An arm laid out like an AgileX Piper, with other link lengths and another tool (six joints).
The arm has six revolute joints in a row. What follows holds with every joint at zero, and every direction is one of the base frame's.
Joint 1 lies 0.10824 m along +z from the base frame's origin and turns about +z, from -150.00 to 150.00 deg.
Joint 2 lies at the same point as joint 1 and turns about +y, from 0.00 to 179.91 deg.
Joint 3 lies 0.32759 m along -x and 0.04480 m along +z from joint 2 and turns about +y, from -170.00 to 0.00 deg.
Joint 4 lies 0.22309 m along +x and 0.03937 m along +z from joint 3 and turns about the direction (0.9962, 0, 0.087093), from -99.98 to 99.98 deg.
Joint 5 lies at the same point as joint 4 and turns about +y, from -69.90 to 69.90 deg.
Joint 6 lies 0.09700 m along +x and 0.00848 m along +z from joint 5 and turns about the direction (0.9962, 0, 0.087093), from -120.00 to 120.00 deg.
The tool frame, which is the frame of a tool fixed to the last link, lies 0.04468 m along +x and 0.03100 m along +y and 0.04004 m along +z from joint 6; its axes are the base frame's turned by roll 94.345, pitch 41.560 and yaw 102.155 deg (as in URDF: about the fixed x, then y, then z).
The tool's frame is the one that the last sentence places.
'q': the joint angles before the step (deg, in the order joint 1, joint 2, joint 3, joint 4, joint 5, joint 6). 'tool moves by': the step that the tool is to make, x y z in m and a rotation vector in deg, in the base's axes. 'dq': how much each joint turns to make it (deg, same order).
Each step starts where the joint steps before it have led.
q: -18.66, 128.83, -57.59, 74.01, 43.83, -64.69
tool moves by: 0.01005, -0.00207, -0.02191, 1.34, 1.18, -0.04
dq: 0.00, 4.55, -3.13, 0.48, 0.81, -0.13
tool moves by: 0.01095, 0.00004, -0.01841, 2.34, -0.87, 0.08
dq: 0.00, 4.56, -3.08, 2.89, 1.90, -2.91
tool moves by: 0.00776, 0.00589, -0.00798, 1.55, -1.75, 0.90
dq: 0.71, 2.56, -1.97, 2.48, 1.57, -2.87
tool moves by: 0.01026, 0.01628, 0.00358, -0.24, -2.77, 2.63
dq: 2.32, 0.60, -2.24, 0.97, 0.45, -1.58
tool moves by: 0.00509, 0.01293, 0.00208, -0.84, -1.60, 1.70
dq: 1.87, 0.06, -0.96, 0.71, -0.57, -1.06
